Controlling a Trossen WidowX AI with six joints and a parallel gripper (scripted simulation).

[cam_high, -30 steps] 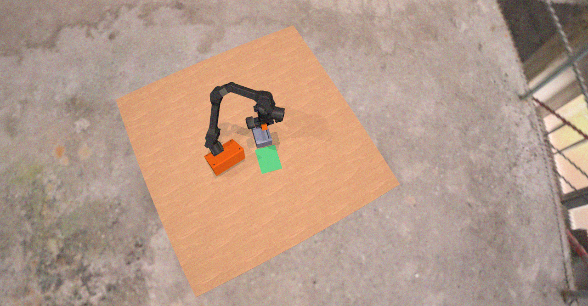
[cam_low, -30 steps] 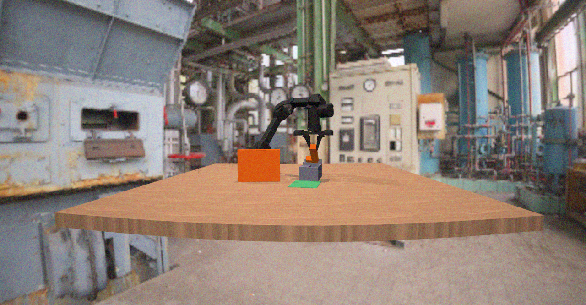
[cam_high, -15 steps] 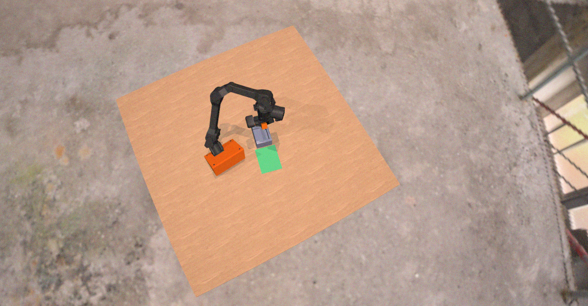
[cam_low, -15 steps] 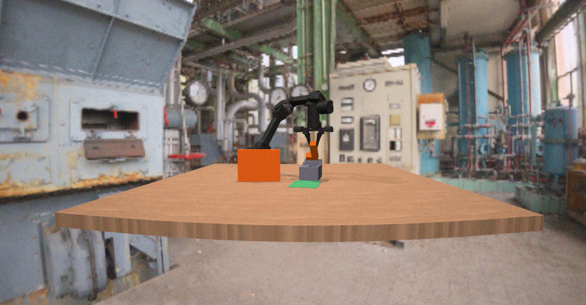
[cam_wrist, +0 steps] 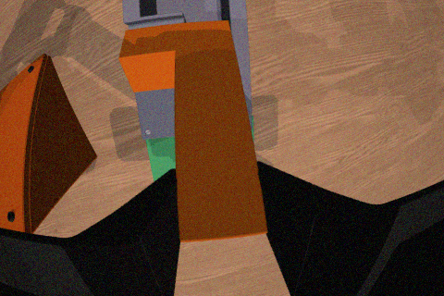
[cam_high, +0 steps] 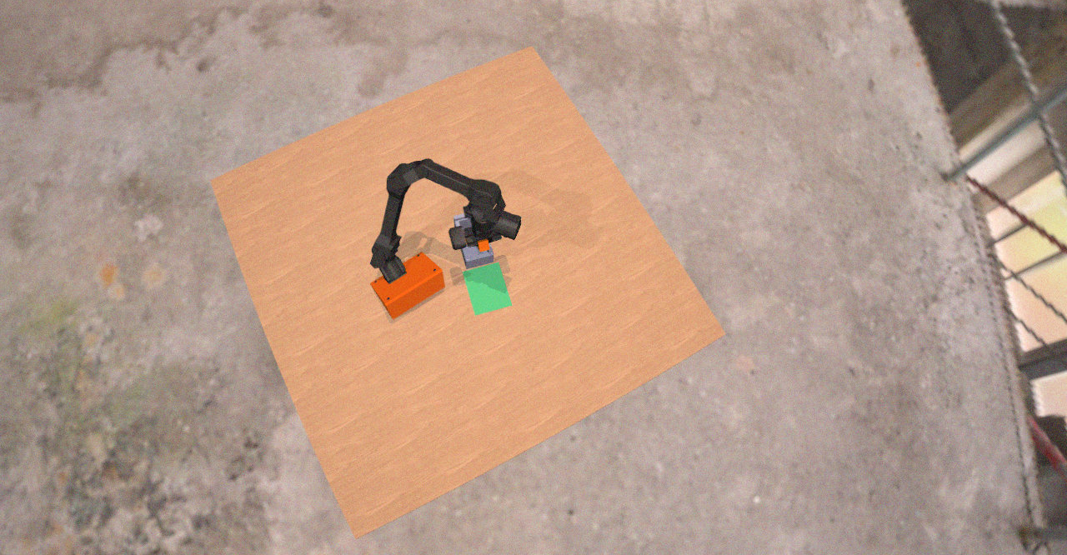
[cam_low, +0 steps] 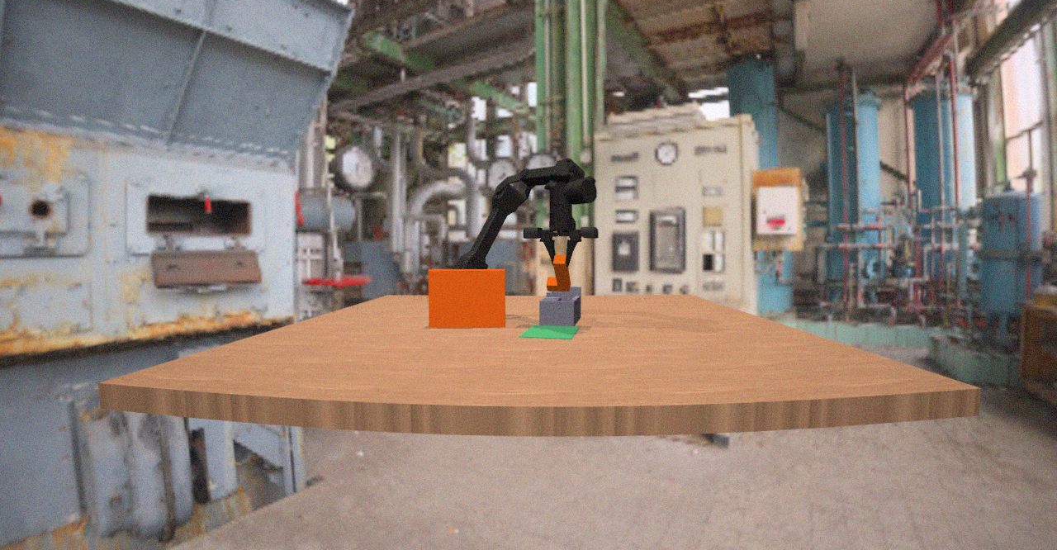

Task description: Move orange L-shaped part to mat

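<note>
The green mat is 4 cm behind my gripper tip, 8 cm to the right of it and 17 cm below it. From my gripper tip the other things lie so: orange L-shaped part: 3 cm to the left, 3 cm below; then grey tray: 1 cm ahead, 6 cm to the left, 17 cm below.
</note>
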